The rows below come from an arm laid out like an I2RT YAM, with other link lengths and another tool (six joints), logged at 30 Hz.
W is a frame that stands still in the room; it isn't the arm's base.
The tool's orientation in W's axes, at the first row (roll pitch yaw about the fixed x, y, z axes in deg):
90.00 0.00 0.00
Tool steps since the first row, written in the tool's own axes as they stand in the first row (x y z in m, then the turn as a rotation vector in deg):
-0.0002 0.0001 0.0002 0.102 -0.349 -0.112
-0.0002 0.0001 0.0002 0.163 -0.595 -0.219
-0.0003 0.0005 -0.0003 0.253 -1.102 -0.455
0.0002 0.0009 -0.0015 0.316 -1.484 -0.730
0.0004 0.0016 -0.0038 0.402 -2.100 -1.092
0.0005 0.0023 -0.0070 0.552 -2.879 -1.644
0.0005 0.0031 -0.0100 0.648 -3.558 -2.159
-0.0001 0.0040 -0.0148 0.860 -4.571 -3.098
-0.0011 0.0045 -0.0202 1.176 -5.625 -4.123
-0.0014 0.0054 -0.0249 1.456 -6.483 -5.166
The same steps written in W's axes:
-0.0002 -0.0002 0.0001 0.102 0.112 -0.349
-0.0002 -0.0002 0.0001 0.163 0.219 -0.595
-0.0003 0.0003 0.0005 0.253 0.455 -1.102
0.0002 0.0015 0.0009 0.316 0.730 -1.484
0.0004 0.0038 0.0016 0.402 1.092 -2.100
0.0005 0.0070 0.0023 0.552 1.644 -2.879
0.0005 0.0100 0.0031 0.648 2.159 -3.558
-0.0001 0.0148 0.0040 0.860 3.098 -4.571
-0.0011 0.0202 0.0045 1.176 4.123 -5.625
-0.0014 0.0249 0.0054 1.456 5.166 -6.483

